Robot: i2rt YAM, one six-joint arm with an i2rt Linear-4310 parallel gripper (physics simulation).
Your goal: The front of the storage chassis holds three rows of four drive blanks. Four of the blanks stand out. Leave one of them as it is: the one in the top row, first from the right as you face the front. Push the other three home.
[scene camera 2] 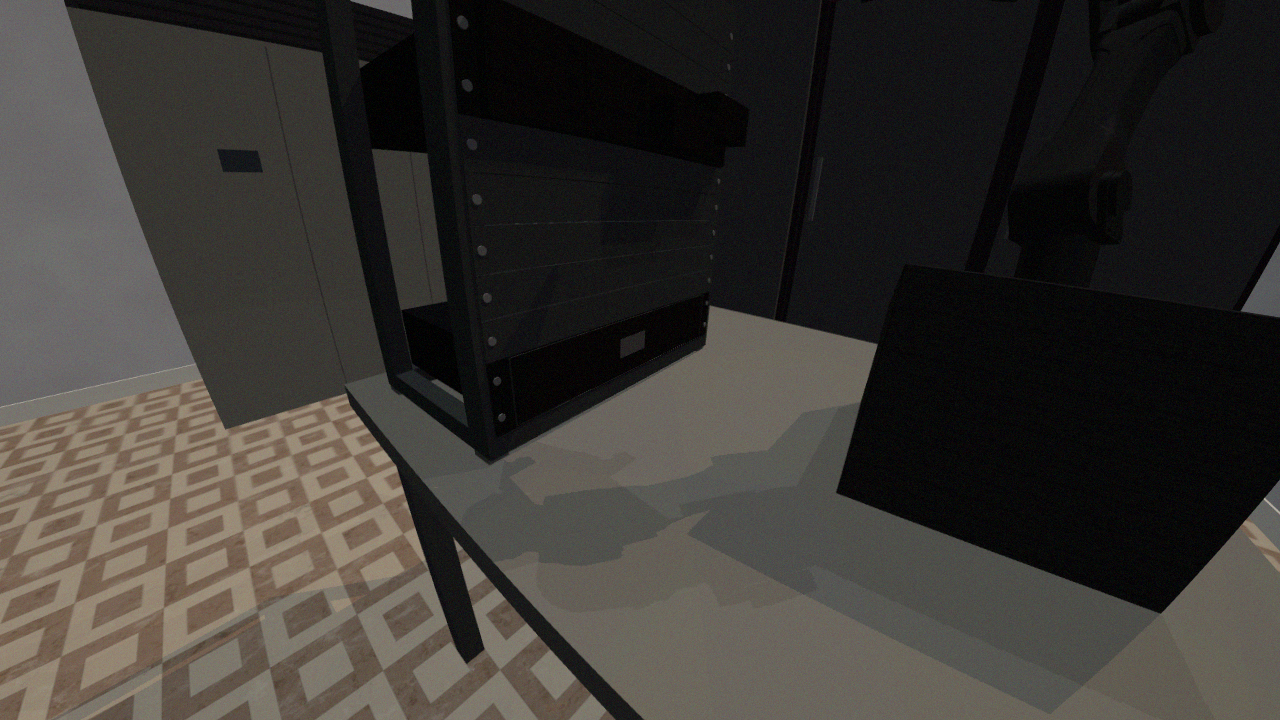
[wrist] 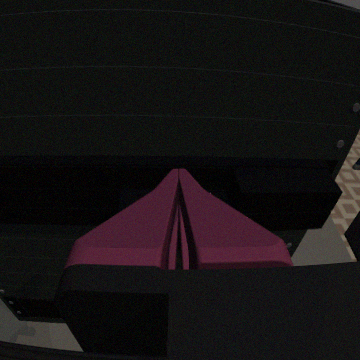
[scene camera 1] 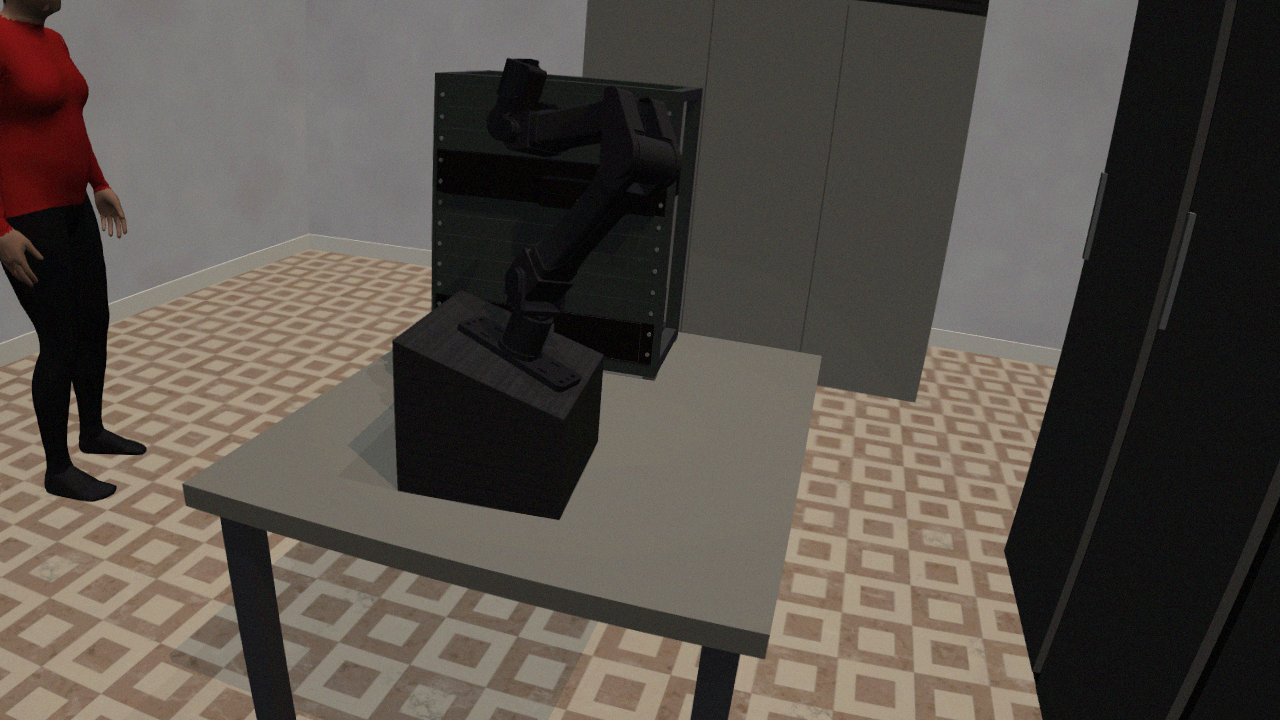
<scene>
I see my gripper [wrist: 178, 180] and a rack [scene camera 2: 619, 119].
The rack shows as well in the wrist view [wrist: 253, 106] and in scene camera 1 [scene camera 1: 489, 203].
</scene>
